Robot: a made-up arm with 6 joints.
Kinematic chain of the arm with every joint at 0, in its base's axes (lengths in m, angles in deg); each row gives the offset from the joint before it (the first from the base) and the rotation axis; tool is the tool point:
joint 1: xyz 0 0 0.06 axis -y
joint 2: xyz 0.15 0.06 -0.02 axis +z
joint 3: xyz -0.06 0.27 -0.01 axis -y
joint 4: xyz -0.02 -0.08 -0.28 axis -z
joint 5: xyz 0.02 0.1 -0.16 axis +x
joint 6: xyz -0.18 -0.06 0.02 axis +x
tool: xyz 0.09 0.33 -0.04
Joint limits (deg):
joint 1: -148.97..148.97
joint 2: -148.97..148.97
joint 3: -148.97..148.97
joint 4: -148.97..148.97
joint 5: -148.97..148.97
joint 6: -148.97..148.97
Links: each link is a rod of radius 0.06 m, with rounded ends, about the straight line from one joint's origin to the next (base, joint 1, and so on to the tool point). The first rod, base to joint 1, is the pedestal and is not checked.
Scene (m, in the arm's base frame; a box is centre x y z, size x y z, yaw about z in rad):
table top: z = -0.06
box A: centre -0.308 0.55 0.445 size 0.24 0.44 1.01 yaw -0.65
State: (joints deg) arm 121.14 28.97 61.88 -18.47 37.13 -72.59
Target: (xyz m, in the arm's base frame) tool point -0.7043 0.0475 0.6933
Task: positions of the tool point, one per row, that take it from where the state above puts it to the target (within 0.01 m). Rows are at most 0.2 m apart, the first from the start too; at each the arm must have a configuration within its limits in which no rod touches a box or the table.
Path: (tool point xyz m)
1: 0.2284 0.5642 0.7518
2: 0.2048 0.4266 0.8578
3: 0.1936 0.2643 0.9228
4: 0.1971 0.0910 0.9412
5: 0.2163 -0.0785 0.9114
6: 0.2497 -0.2300 0.8367
7: 0.0969 -0.1961 0.9100
8: -0.0738 -0.1557 0.9465
9: -0.2509 -0.1093 0.9414
10: -0.4221 -0.0586 0.8945
11: -0.5761 -0.0054 0.8096
12: -0.7043 0.0475 0.6933

